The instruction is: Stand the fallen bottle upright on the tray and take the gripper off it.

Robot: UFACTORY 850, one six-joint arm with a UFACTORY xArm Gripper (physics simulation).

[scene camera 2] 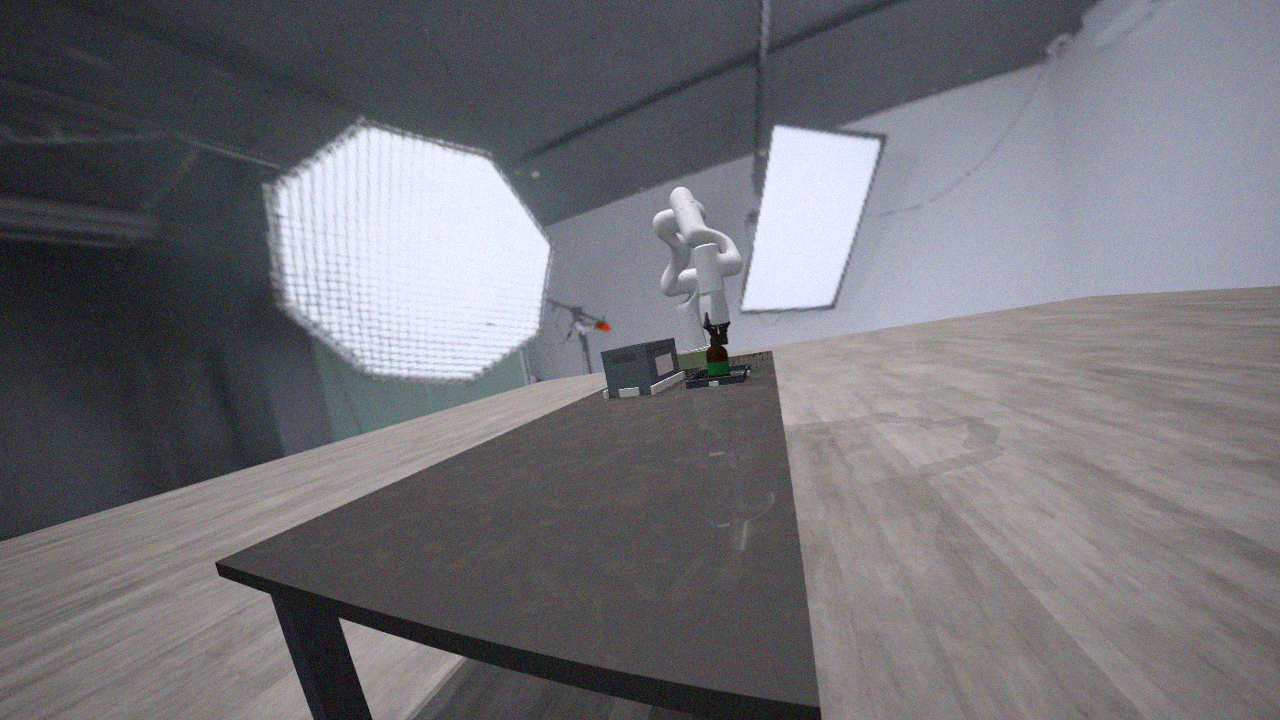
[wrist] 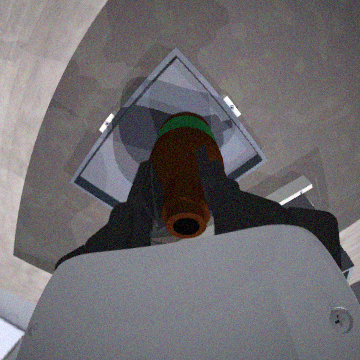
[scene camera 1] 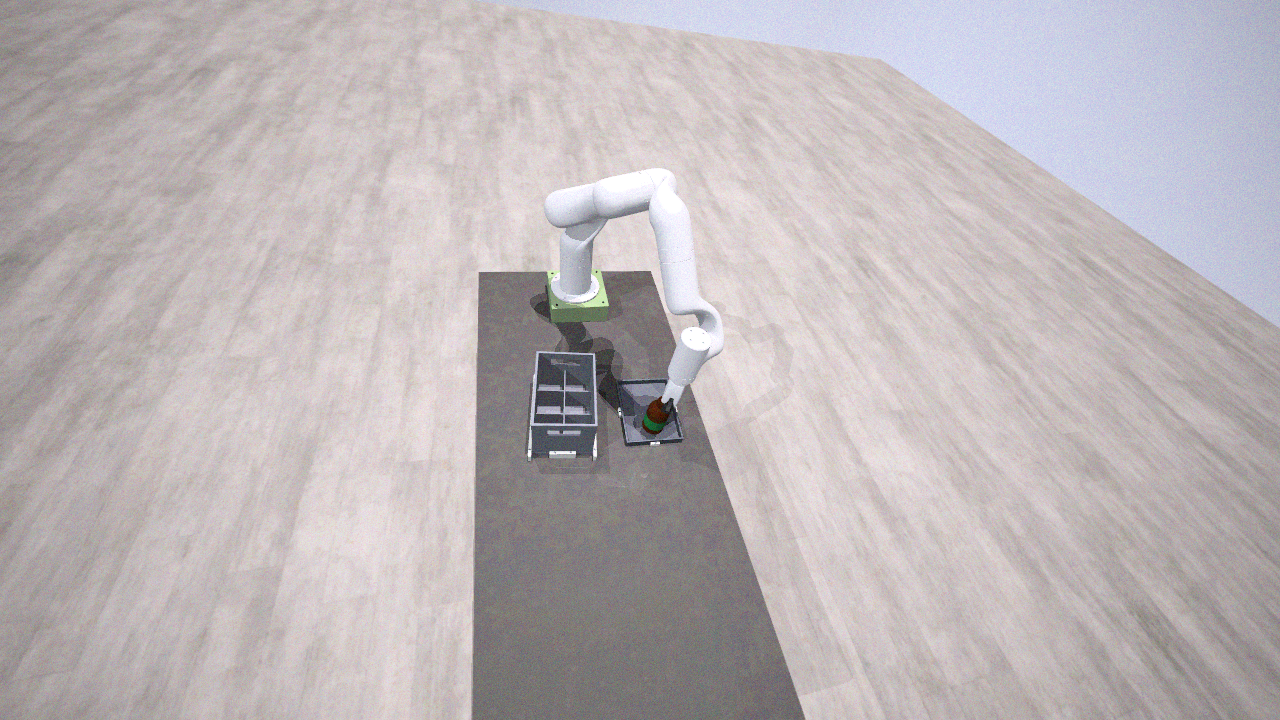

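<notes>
The brown bottle (scene camera 1: pixel 656 416) (scene camera 2: pixel 717 360) (wrist: pixel 187 160) with a green band is upright or nearly so, mouth up, over the front part of the tray. It looks upright in the scene camera 2 view. Whether its base touches the tray floor is too small to tell. The dark shallow tray (scene camera 1: pixel 623 428) (scene camera 2: pixel 701 384) (wrist: pixel 220 92) lies on the table right of the crate. My gripper (scene camera 1: pixel 666 404) (scene camera 2: pixel 716 334) (wrist: pixel 177 169) is shut on the bottle's neck, a black finger on each side, and comes in at a slant from above.
A grey divided crate (scene camera 1: pixel 563 438) (scene camera 2: pixel 640 367) stands left of the tray, with white brackets at its base. The arm's green base block (scene camera 1: pixel 578 313) is at the table's far end. The table's right edge (scene camera 1: pixel 711 452) runs close beside the tray.
</notes>
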